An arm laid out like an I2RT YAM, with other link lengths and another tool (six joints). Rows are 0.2 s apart.
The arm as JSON. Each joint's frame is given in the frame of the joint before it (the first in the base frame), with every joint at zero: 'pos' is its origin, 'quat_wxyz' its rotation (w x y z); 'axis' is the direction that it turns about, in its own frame. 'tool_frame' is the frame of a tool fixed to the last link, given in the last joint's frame.
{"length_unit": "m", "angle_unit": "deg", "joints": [
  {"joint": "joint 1", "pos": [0.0, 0.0, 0.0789], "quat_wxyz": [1.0, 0.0, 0.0, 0.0], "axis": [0.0, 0.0, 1.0]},
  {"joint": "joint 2", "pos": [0.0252, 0.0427, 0.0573], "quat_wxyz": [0.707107, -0.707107, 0.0, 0.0], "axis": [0.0, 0.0, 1.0]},
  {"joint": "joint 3", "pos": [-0.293, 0.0, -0.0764], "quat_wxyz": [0.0, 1.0, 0.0, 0.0], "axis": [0.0, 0.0, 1.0]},
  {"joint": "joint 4", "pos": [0.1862, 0.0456, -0.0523], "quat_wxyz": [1.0, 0.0, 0.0, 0.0], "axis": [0.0, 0.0, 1.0]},
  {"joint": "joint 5", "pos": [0.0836, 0.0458, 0.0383], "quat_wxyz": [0.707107, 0.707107, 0.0, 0.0], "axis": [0.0, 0.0, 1.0]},
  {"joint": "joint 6", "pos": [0.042, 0.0, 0.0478], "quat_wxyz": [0.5, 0.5, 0.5, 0.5], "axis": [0.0, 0.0, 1.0]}
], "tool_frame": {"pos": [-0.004, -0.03, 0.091], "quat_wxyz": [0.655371, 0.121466, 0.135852, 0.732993]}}
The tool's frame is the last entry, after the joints.
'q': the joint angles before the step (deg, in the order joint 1, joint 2, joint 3, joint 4, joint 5, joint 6). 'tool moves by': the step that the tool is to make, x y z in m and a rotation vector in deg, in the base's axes. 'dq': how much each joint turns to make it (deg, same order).
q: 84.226, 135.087, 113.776, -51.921, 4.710, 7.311
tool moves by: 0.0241, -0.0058, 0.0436, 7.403, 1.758, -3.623
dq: -3.316, -6.751, -4.203, 4.491, -2.423, 1.230
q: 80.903, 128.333, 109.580, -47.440, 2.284, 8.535
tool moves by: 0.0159, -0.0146, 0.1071, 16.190, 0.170, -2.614
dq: -2.671, -13.174, -3.065, 5.759, -2.647, 1.592
